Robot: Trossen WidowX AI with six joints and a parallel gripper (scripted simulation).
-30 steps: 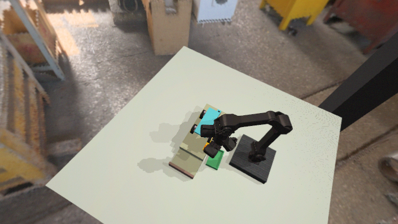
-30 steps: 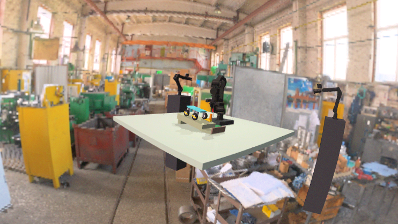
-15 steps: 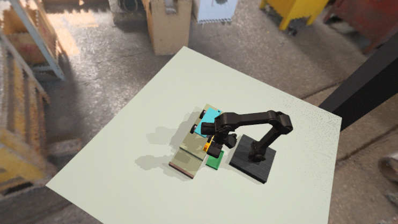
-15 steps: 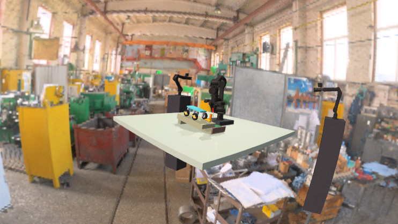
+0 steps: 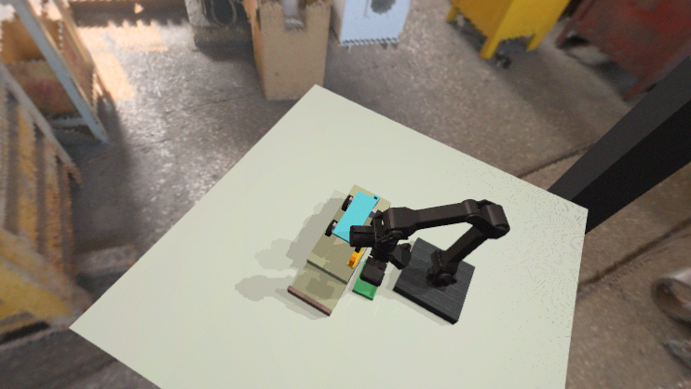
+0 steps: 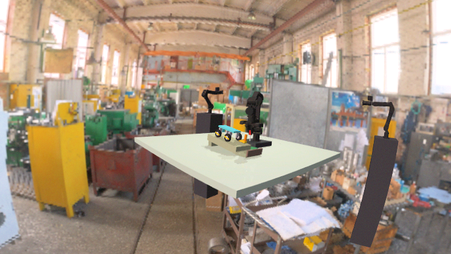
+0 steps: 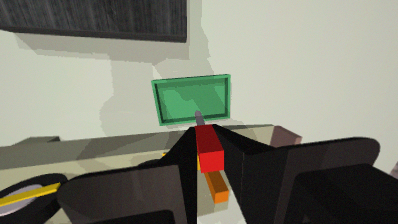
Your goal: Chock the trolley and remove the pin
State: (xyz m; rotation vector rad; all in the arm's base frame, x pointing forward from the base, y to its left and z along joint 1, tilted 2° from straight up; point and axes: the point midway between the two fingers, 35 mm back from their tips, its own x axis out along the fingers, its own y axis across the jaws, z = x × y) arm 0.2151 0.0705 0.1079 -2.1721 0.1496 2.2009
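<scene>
Right now my gripper tip is 120 mm above the green tray. Round my gripper tip: stop pin right at my gripper tip; yellow chock 70 mm ahead, 30 mm below, 20 mm to the right; trolley 130 mm to the right, 100 mm ahead.
</scene>
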